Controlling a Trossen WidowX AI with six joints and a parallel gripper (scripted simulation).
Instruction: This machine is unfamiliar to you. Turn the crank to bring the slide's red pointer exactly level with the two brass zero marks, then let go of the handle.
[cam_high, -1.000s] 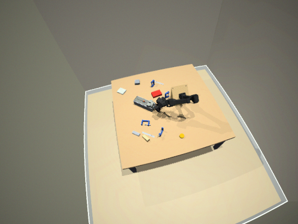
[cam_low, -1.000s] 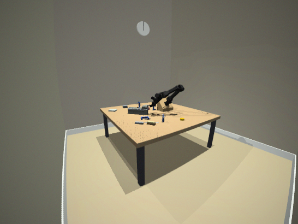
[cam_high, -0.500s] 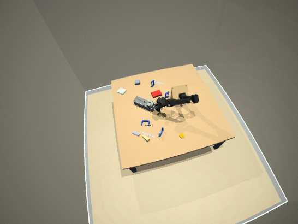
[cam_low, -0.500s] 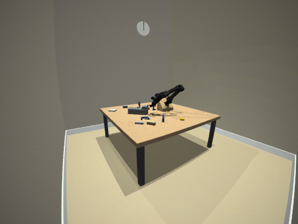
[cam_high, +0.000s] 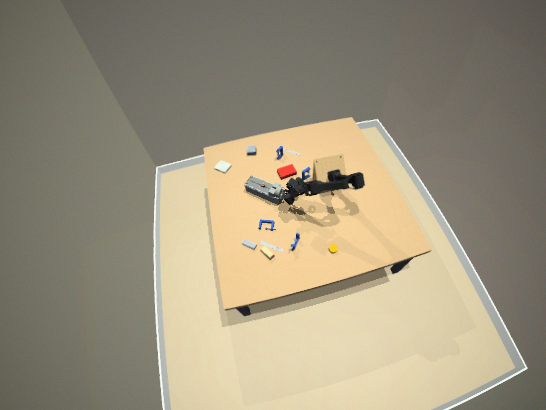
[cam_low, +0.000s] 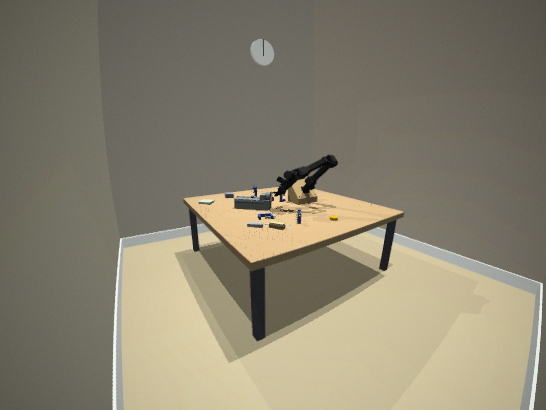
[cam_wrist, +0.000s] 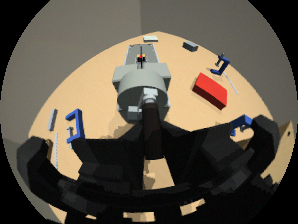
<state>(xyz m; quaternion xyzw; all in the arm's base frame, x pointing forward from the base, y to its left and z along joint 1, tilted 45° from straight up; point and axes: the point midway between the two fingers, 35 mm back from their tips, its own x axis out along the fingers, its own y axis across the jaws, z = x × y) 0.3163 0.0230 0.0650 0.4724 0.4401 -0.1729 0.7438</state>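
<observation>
Right now my gripper tip is 1 cm past the dark crank handle, 1 cm to the right of it and 2 cm below it. Also, from my gripper tip: red pointer 12 cm ahead, 11 cm to the right, 1 cm below; then tan block 21 cm ahead, 33 cm to the left, 8 cm below; then yellow disc 18 cm behind, 41 cm to the left, 8 cm below.
</observation>
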